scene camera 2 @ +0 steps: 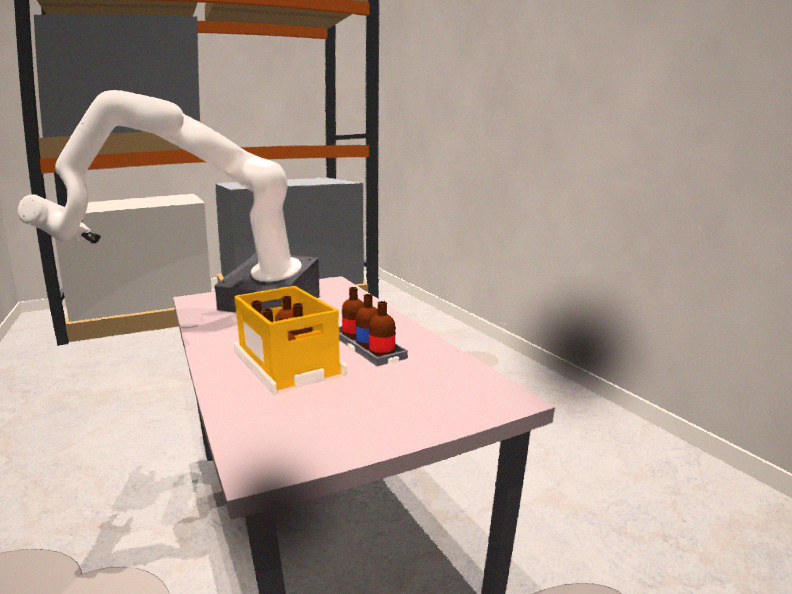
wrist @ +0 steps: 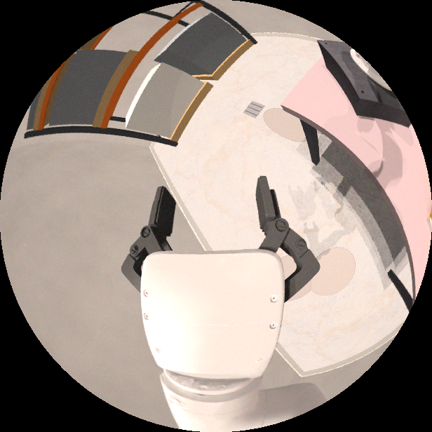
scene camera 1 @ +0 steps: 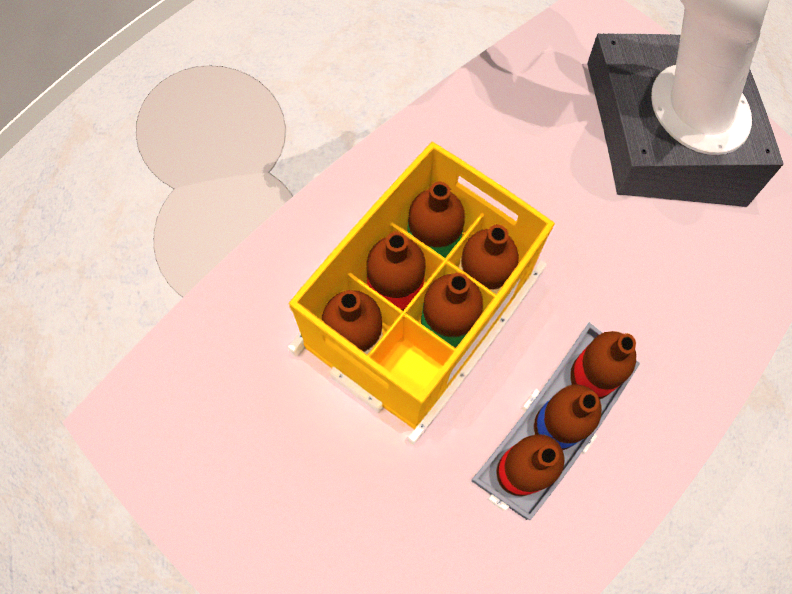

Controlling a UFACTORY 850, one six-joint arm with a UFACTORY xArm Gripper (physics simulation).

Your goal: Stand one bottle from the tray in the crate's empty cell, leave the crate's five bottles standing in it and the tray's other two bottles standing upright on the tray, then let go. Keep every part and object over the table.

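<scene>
The yellow crate (scene camera 1: 358, 370) (scene camera 2: 307, 358) stands on the pink table (scene camera 1: 223, 447) (scene camera 2: 415, 409), with five brown bottles upright in its cells. Its empty cell (scene camera 1: 415, 368) is at the near corner, on the side facing the tray. The grey tray (scene camera 1: 487, 477) holds three upright bottles in a row: a red-label one (scene camera 1: 609, 361) (scene camera 2: 352, 313) at the base end, a blue-label one (scene camera 1: 568, 415) (scene camera 2: 365, 319) in the middle, and a red-label one (scene camera 1: 530, 463) (scene camera 2: 381, 332) at the other end. My gripper (scene camera 2: 90, 236) (wrist: 211, 188) is open and empty, high up, far from crate and tray.
The dark base block (scene camera 1: 690, 182) (scene camera 2: 233, 297) (wrist: 345, 80) carries the arm at one end of the table. White brackets (scene camera 1: 358, 388) edge the crate and small ones (scene camera 1: 530, 399) edge the tray. A storage rack (scene camera 2: 372, 115) stands behind. The wrist view shows floor beyond the fingers.
</scene>
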